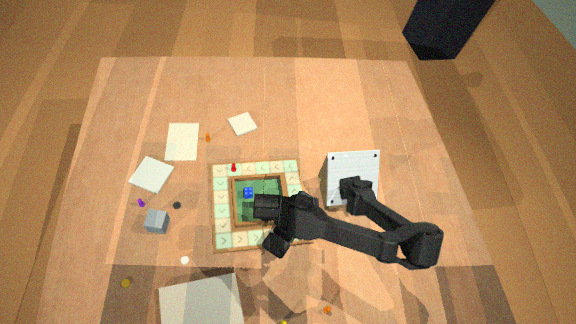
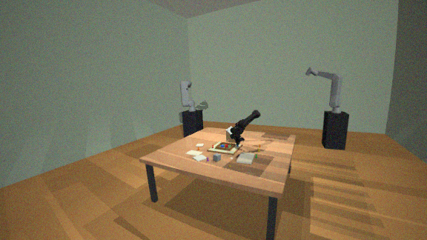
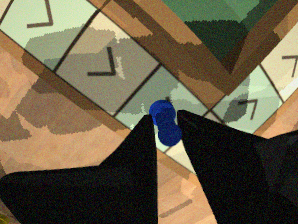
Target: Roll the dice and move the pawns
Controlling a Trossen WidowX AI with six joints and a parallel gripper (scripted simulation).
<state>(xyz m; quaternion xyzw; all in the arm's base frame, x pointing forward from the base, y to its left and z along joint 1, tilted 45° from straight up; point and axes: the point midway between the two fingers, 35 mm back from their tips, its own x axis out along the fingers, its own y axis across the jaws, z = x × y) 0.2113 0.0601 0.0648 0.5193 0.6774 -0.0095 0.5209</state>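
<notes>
Right now my gripper tip is right at the blue pawn. From my gripper tip the other things lie so: red pawn 12 cm ahead, 23 cm to the right; then red die 6 cm ahead, 10 cm to the right; then blue die 9 cm ahead, 14 cm to the right.
</notes>
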